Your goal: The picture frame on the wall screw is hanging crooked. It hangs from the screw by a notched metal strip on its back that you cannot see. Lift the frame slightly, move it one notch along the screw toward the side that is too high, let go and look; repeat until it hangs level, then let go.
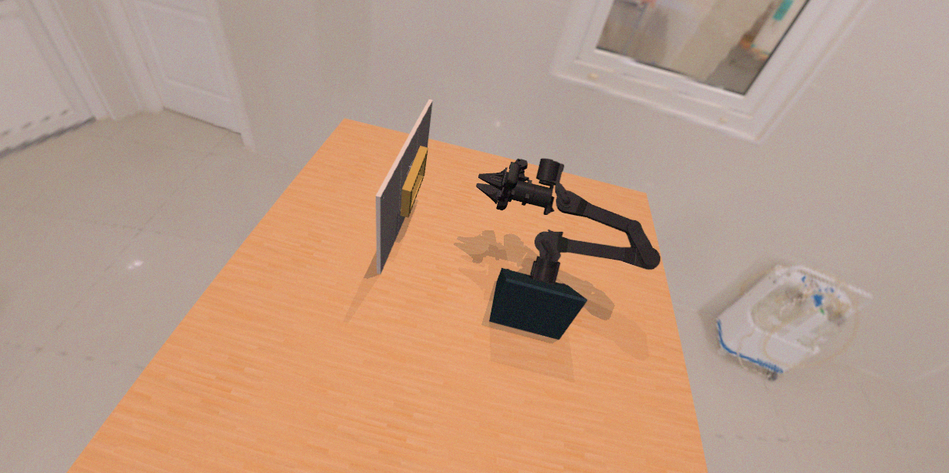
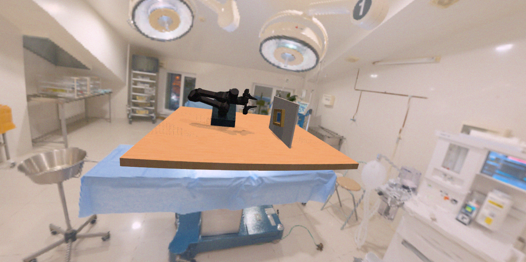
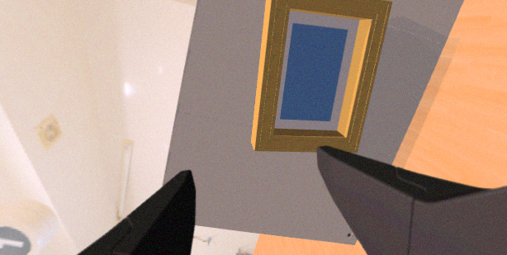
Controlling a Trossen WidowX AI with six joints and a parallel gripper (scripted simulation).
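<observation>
My gripper tip is now 19 cm short of the picture frame, 1 cm to the left of it and 9 cm above it. The rest, counted from my gripper tip: grey wall panel: 20 cm ahead, 1 cm to the right, 9 cm below.
</observation>
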